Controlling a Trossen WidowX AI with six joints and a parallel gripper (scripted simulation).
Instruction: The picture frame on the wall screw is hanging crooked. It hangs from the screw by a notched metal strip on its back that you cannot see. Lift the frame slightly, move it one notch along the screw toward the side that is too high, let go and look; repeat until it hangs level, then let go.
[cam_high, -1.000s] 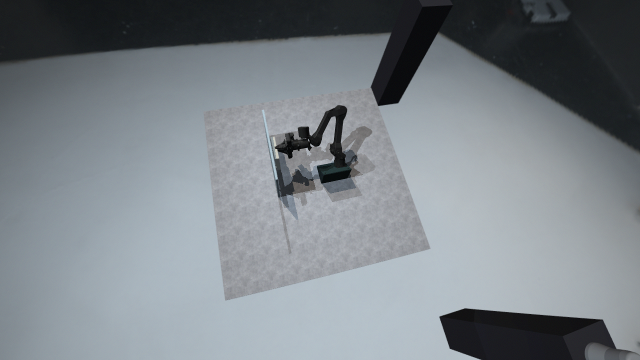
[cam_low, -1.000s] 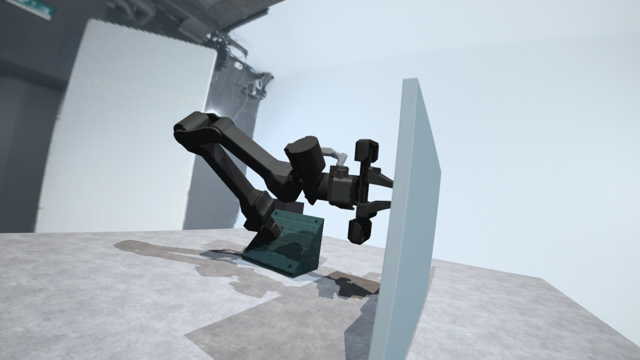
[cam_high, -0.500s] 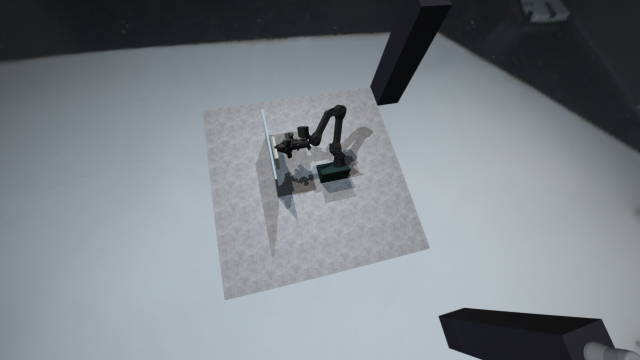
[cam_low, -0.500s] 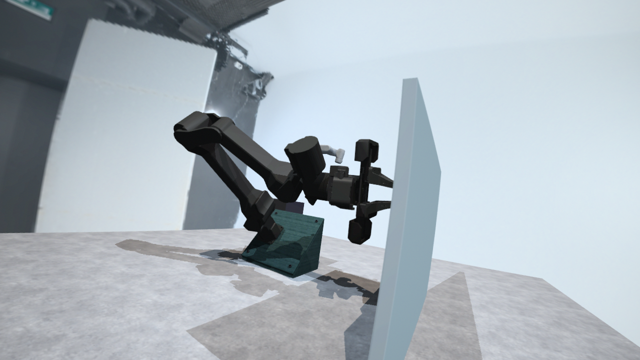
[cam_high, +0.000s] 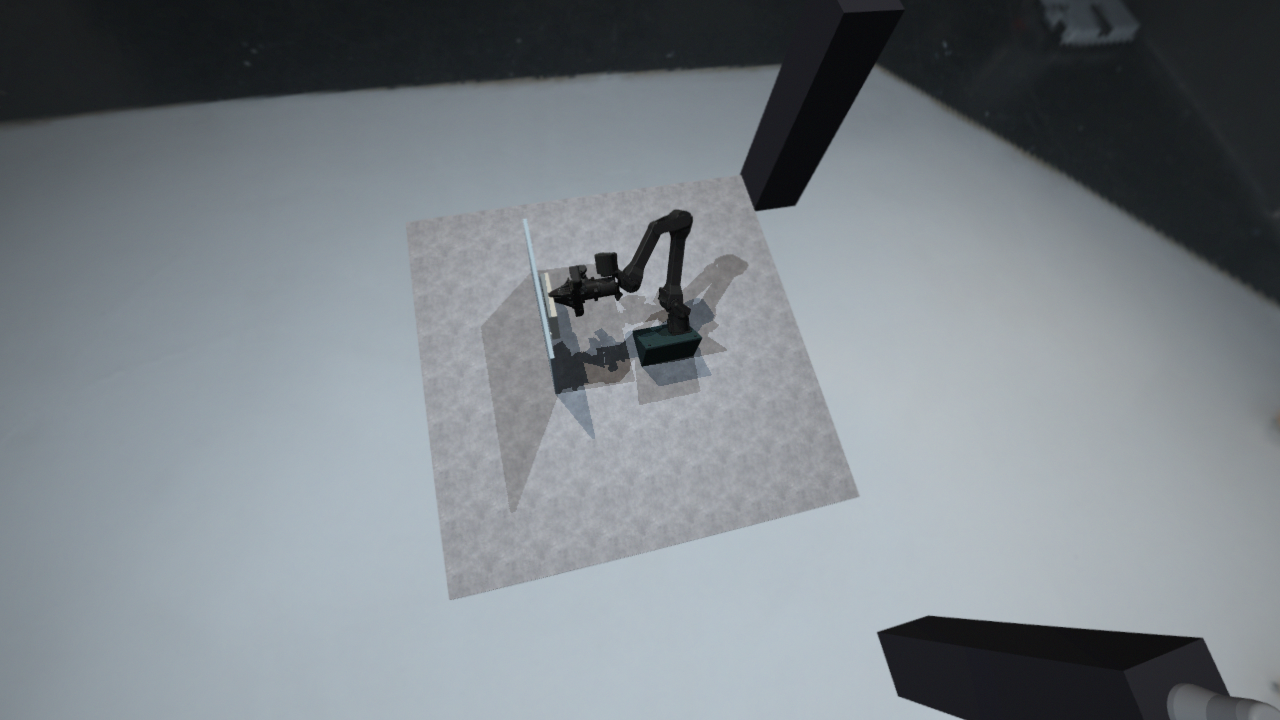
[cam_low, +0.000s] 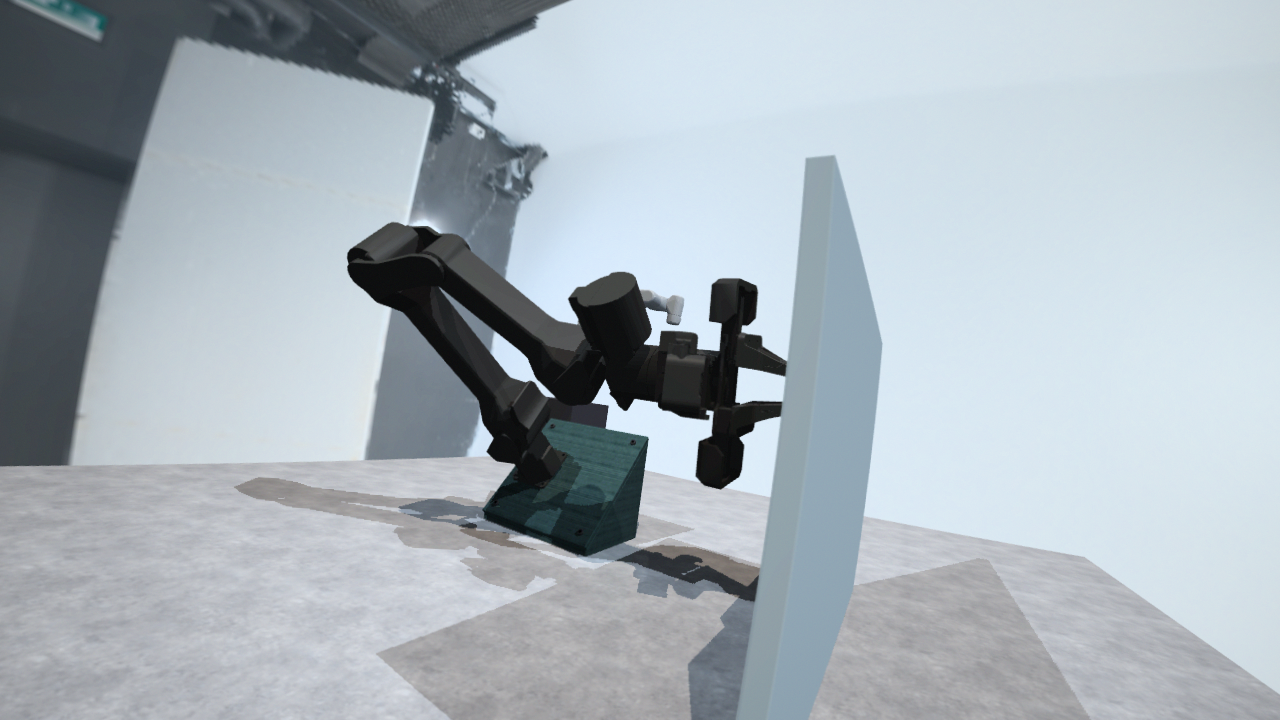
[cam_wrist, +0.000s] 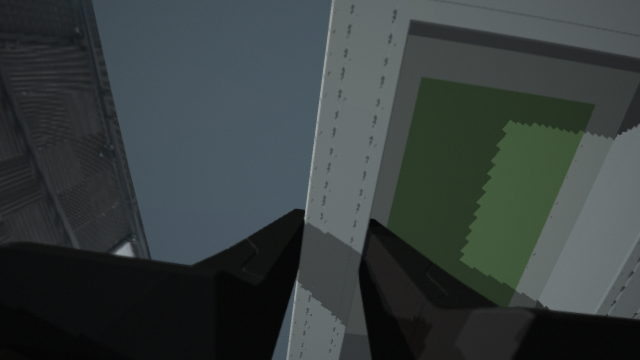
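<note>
The picture frame lies 1 cm ahead of my gripper tip, 1 cm to the left of it and 5 cm below it. From my gripper tip the other things lie so: grey-blue wall panel (2 cm ahead, 7 cm below).
</note>
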